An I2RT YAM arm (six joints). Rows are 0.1 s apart.
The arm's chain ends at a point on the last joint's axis. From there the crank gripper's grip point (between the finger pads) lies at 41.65 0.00 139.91 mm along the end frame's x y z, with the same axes.
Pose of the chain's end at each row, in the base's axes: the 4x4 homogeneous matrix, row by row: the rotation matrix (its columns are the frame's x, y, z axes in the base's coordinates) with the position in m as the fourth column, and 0 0 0 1 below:
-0.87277 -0.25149 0.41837 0.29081; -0.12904 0.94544 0.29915 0.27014; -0.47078 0.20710 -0.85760 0.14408; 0 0 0 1
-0.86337 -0.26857 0.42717 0.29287; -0.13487 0.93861 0.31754 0.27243; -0.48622 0.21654 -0.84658 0.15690; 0 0 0 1
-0.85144 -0.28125 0.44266 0.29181; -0.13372 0.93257 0.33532 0.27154; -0.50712 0.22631 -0.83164 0.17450; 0 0 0 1
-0.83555 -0.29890 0.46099 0.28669; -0.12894 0.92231 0.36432 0.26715; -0.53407 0.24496 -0.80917 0.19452; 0 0 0 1
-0.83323 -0.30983 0.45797 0.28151; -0.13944 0.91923 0.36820 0.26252; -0.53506 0.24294 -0.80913 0.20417; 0 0 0 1
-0.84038 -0.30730 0.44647 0.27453; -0.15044 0.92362 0.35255 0.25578; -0.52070 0.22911 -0.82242 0.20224; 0 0 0 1
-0.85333 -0.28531 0.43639 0.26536; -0.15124 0.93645 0.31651 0.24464; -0.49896 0.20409 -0.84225 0.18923; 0 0 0 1
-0.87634 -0.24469 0.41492 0.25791; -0.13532 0.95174 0.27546 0.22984; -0.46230 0.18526 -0.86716 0.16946; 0 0 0 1
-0.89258 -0.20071 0.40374 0.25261; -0.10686 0.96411 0.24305 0.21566; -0.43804 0.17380 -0.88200 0.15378; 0 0 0 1
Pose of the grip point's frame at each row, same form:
-0.87277 -0.25149 0.41837 0.31299; -0.12904 0.94544 0.29915 0.30662; -0.47078 0.20710 -0.85760 0.00449; 0 0 0 1
-0.86337 -0.26857 0.42717 0.31668; -0.13487 0.93861 0.31754 0.31124; -0.48622 0.21654 -0.84658 0.01820; 0 0 0 1
-0.85144 -0.28125 0.44266 0.31828; -0.13372 0.93257 0.33532 0.31289; -0.50712 0.22631 -0.83164 0.03702; 0 0 0 1
-0.83555 -0.29890 0.46099 0.31639; -0.12894 0.92231 0.36432 0.31275; -0.53407 0.24496 -0.80917 0.05907; 0 0 0 1
-0.83323 -0.30983 0.45797 0.31088; -0.13944 0.91923 0.36820 0.30823; -0.53506 0.24294 -0.80913 0.06868; 0 0 0 1
-0.84038 -0.30730 0.44647 0.30199; -0.15044 0.92362 0.35255 0.29884; -0.52070 0.22911 -0.82242 0.06549; 0 0 0 1
-0.85333 -0.28531 0.43639 0.29087; -0.15124 0.93645 0.31651 0.28262; -0.49896 0.20409 -0.84225 0.05061; 0 0 0 1
-0.87634 -0.24469 0.41492 0.27946; -0.13532 0.95174 0.27546 0.26274; -0.46230 0.18526 -0.86716 0.02888; 0 0 0 1
-0.89258 -0.20071 0.40374 0.27192; -0.10686 0.96411 0.24305 0.24521; -0.43804 0.17380 -0.88200 0.01214; 0 0 0 1

